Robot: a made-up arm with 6 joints. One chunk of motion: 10 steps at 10 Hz.
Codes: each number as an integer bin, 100 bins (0 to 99) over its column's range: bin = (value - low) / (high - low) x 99, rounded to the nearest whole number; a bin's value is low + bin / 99 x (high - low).
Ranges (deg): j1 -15..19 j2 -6..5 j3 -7..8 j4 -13..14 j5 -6..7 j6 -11..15
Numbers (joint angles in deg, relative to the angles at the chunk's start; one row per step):
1: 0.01 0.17 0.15 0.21 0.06 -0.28
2: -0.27 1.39 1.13 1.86 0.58 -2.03
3: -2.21 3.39 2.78 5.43 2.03 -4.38
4: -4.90 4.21 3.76 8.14 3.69 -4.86
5: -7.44 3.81 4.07 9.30 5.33 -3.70
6: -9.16 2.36 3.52 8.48 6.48 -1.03
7: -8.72 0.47 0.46 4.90 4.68 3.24
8: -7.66 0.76 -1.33 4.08 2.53 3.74
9: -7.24 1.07 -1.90 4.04 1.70 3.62
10: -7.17 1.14 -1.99 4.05 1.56 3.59
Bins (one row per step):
1: 44 56 47 48 46 41
2: 43 67 54 54 50 34
3: 37 85 65 68 61 25
4: 29 92 71 78 74 23
5: 22 88 73 82 86 28
6: 17 75 69 79 95 38
7: 18 58 49 66 81 54
8: 21 61 37 63 65 56
9: 23 64 34 62 59 56
10: 23 64 33 63 58 56

